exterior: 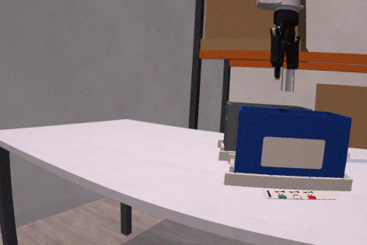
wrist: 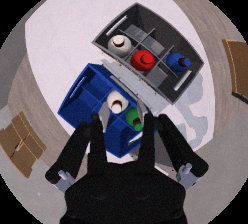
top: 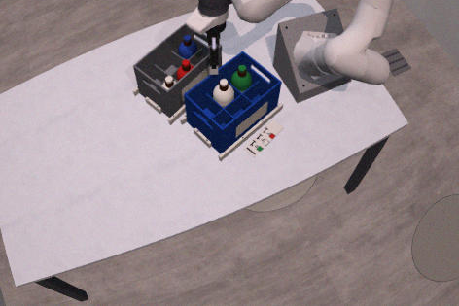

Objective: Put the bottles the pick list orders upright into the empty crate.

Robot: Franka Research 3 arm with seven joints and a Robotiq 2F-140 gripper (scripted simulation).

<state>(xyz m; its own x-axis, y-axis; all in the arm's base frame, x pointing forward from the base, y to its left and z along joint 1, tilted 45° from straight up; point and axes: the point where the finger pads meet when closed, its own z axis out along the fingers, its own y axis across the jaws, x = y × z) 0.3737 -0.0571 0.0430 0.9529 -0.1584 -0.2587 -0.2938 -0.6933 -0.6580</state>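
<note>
Now: the red bottle 70 mm ahead of my hand, 100 mm to the right of it and 170 mm below it. Round my hand: green bottle (100 mm behind, 10 mm to the right, 170 mm below); then grey crate (90 mm ahead, 130 mm to the right, 170 mm below); then blue crate (40 mm behind, 70 mm to the left, 170 mm below).
</note>
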